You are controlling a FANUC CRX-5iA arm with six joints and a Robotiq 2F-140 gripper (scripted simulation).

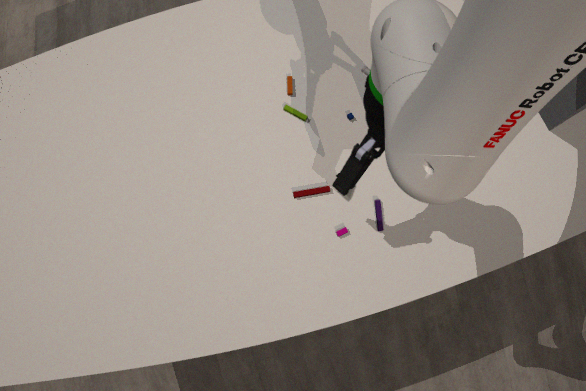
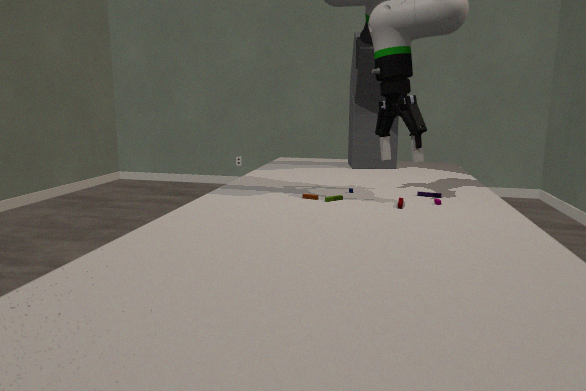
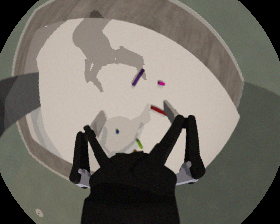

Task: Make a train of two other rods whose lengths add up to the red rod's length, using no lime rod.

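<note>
My gripper is now 100 mm above the purple rod and 80 mm to the right of it. The rest, counted from my hand: blue rod (130 mm to the right, 100 mm below, 10 mm behind); magenta rod (100 mm below, 90 mm to the left, 70 mm ahead); red rod (110 mm ahead, 100 mm below).
</note>
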